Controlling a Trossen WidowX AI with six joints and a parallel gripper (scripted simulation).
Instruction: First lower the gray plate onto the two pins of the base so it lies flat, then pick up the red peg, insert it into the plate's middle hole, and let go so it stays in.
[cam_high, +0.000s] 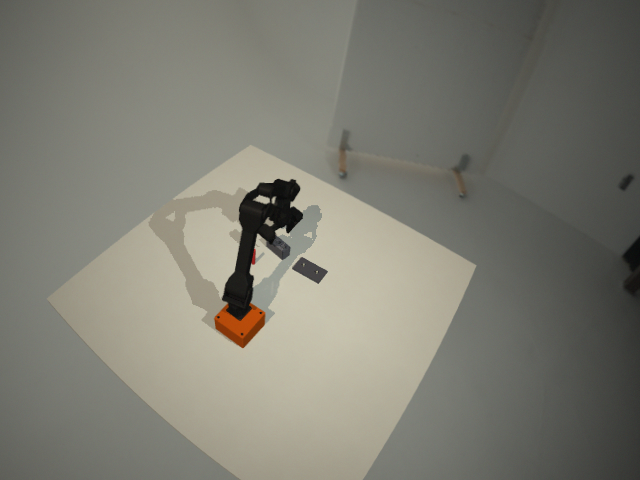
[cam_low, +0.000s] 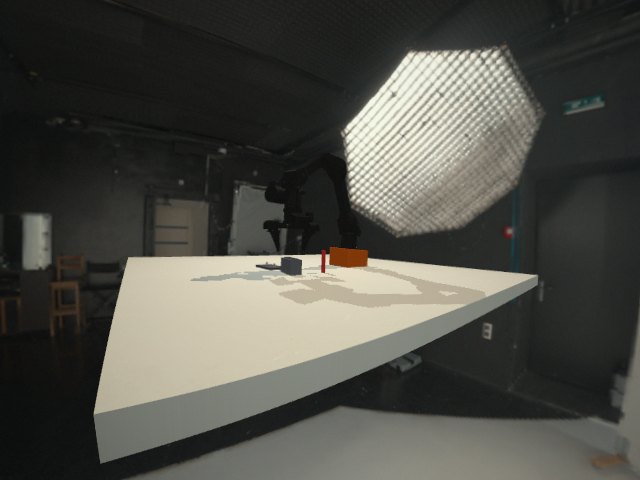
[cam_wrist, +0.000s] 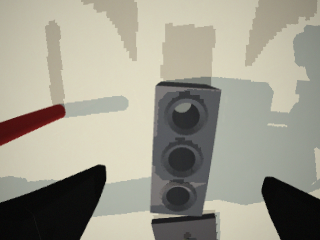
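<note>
My gripper tip is 40 mm above the gray plate. Round my gripper tip: red peg: 110 mm behind, 30 mm to the left, 30 mm below; dark flat base: 160 mm to the right, 70 mm below.
</note>
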